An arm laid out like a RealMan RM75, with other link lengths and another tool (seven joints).
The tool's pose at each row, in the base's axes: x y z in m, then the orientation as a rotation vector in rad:
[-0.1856, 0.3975, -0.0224, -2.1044, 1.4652, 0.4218]
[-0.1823, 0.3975, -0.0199, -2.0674, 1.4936, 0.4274]
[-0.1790, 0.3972, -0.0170, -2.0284, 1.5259, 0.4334]
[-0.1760, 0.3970, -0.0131, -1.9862, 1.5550, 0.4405]
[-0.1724, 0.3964, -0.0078, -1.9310, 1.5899, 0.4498]
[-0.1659, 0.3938, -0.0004, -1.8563, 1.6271, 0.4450]
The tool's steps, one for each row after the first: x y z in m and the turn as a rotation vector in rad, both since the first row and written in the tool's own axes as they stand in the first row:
[-0.0001, -0.0037, -0.0019, 0.0166, -0.0076, 0.0309]
[-0.0003, -0.0074, -0.0042, 0.0329, -0.0142, 0.0654]
[-0.0011, -0.0111, -0.0073, 0.0513, -0.0239, 0.0993]
[-0.0022, -0.0156, -0.0118, 0.0753, -0.0375, 0.1423]
[-0.0018, -0.0228, -0.0190, 0.1186, -0.0509, 0.1913]

